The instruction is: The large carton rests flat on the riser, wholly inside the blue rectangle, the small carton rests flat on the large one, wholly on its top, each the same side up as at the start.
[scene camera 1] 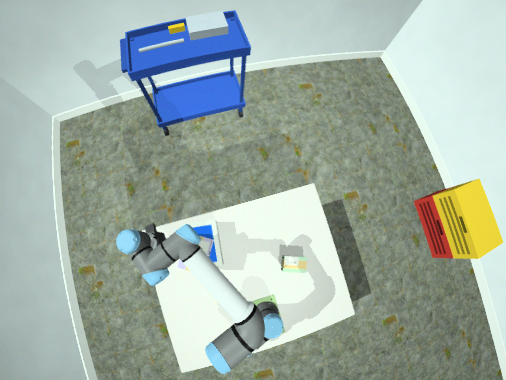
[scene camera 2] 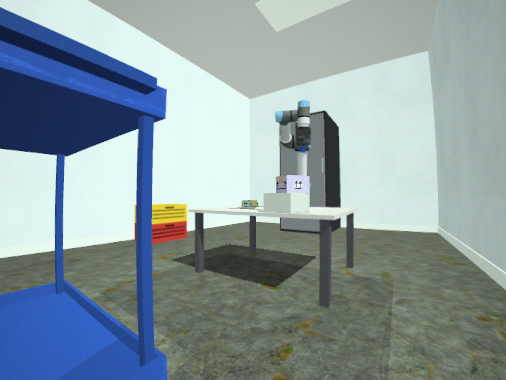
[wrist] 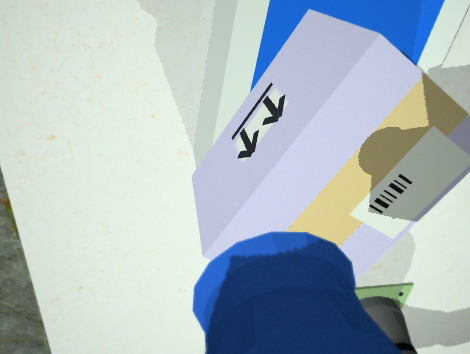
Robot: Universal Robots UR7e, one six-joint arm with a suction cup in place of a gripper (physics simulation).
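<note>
The large lavender carton (scene camera 1: 181, 265) (scene camera 2: 295, 184) (wrist: 320, 130) sits level on the white riser (scene camera 1: 218, 240) (scene camera 2: 280, 202) (wrist: 240, 60), arrows pointing up in scene camera 2. It is turned askew to the blue rectangle (scene camera 1: 206, 230) (wrist: 360, 10), covers part of it and reaches past its edge over the riser's border. The small green and tan carton (scene camera 1: 295, 263) (scene camera 2: 249, 204) stands on the table, away from the riser. My gripper, a blue suction cup (scene camera 2: 303, 149) (wrist: 274, 250), is open and hangs above the large carton, apart from it. The arm hides much of the riser in scene camera 1.
A green plate (scene camera 1: 265, 301) (wrist: 400, 295) lies under the arm's base on the white table (scene camera 1: 270, 215) (scene camera 2: 230, 212). A blue cart (scene camera 1: 190, 62) (scene camera 2: 145, 225), a yellow and red cabinet (scene camera 1: 467, 220) (scene camera 2: 170, 220) and a tall dark cabinet (scene camera 2: 317, 165) stand apart from the table.
</note>
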